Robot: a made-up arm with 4 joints.
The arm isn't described. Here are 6 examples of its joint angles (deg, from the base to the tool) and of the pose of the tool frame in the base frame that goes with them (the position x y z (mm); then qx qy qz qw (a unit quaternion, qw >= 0)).
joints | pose
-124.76 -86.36 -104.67 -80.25 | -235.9 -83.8 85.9 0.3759 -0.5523 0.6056 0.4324
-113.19 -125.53 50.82 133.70 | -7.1 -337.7 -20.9 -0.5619 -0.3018 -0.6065 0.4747
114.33 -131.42 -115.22 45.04 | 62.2 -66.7 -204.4 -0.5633 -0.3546 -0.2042 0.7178
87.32 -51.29 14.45 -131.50 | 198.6 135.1 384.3 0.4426 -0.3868 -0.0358 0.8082
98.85 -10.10 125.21 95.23 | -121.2 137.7 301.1 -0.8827 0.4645 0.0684 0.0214
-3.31 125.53 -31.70 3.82 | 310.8 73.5 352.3 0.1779 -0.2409 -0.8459 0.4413
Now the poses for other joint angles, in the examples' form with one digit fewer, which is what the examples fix.
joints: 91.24 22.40 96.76 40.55
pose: -110 308 148 -0.718 0.654 0.197 0.134
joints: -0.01 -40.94 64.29 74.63
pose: -306 128 62 -0.576 0.333 -0.067 0.744
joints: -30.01 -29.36 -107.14 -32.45
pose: -136 -63 241 0.781 -0.123 0.134 0.597
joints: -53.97 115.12 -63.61 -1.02
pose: -87 162 424 0.573 -0.605 -0.516 0.199
